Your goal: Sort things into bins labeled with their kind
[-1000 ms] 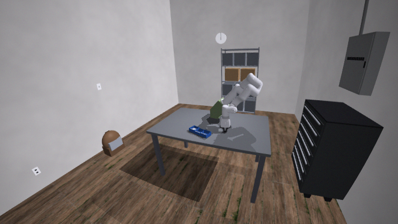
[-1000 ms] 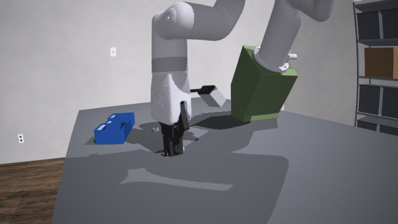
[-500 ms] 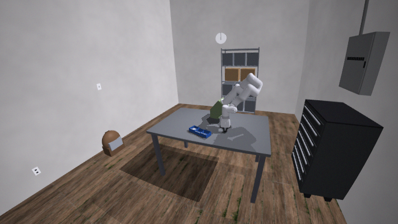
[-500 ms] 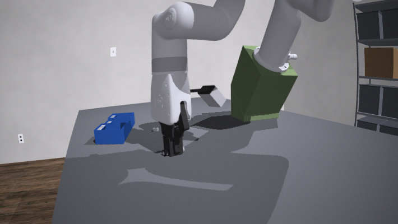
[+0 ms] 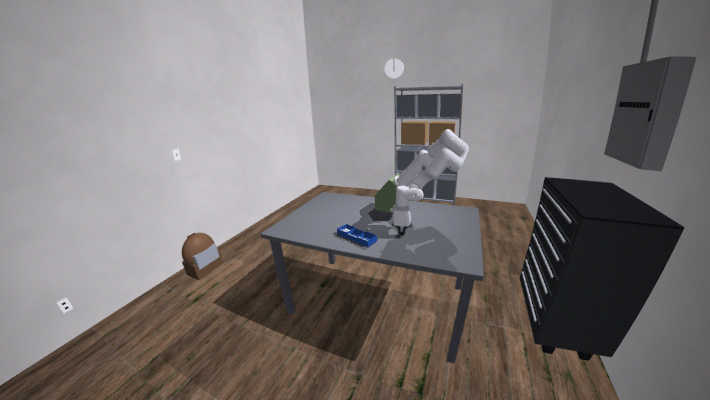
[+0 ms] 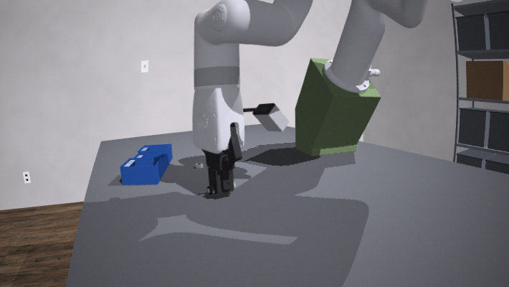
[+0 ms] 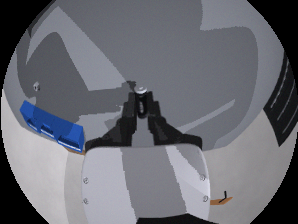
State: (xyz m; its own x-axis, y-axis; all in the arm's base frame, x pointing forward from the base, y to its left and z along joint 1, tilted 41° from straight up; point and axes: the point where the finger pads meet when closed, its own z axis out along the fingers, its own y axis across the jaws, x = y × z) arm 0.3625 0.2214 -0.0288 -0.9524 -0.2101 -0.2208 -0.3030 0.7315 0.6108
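Right now my hand is 160 mm to the left of the blue battery, 140 mm short of it and 20 mm above it. From my hand the other things lie so: blue bin 240 mm to the right, 130 mm ahead, 10 mm below; then small nut 220 mm to the right, 30 mm below, 10 mm ahead; then black battery 20 mm below.
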